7 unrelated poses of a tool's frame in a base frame.
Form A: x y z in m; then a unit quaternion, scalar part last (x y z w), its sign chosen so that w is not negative.
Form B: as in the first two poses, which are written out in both.
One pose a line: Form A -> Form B
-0.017 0.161 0.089 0.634 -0.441 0.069 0.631 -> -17 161 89 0.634 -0.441 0.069 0.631
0.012 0.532 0.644 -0.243 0.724 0.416 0.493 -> 12 532 644 -0.243 0.724 0.416 0.493
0.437 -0.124 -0.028 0.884 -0.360 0.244 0.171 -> 437 -124 -28 0.884 -0.360 0.244 0.171
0.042 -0.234 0.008 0.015 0.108 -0.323 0.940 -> 42 -234 8 0.015 0.108 -0.323 0.940
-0.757 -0.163 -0.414 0.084 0.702 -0.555 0.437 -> -757 -163 -414 0.084 0.702 -0.555 0.437
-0.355 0.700 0.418 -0.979 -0.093 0.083 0.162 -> -355 700 418 -0.979 -0.093 0.083 0.162
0.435 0.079 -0.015 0.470 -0.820 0.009 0.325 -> 435 79 -15 0.470 -0.820 0.009 0.325
